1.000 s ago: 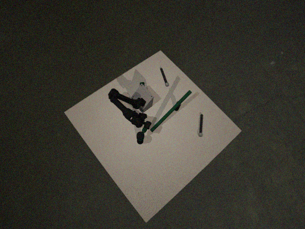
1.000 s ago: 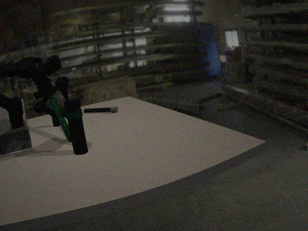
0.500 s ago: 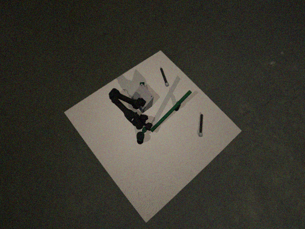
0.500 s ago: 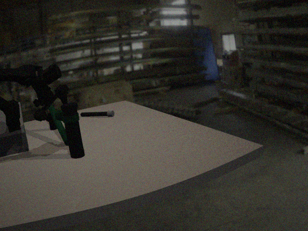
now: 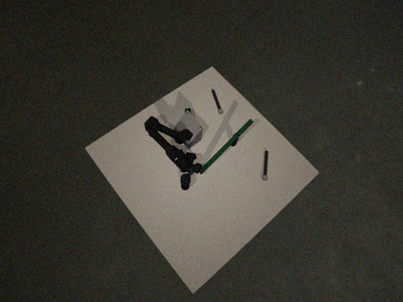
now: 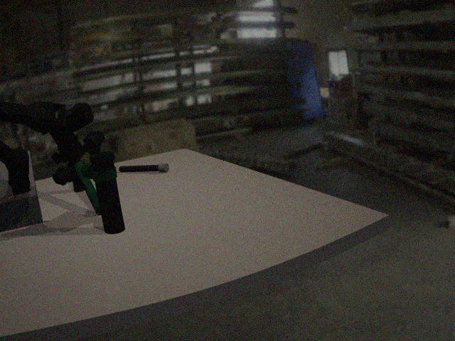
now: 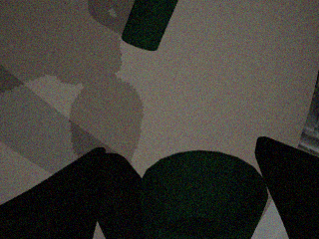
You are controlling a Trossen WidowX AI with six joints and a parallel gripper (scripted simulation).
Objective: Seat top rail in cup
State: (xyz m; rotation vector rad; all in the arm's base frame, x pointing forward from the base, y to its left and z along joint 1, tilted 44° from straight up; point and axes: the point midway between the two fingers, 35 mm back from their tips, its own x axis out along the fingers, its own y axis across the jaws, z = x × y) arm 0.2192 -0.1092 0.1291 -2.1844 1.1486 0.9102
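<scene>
Now: gripper tip 60 mm to the left of the green band and 30 mm below it. Also, from my gripper tip: thinner post: 20 mm ahead, 420 mm to the left, 20 mm below; green rail-end cup: 10 mm behind, 30 mm to the right, 30 mm above.
</scene>
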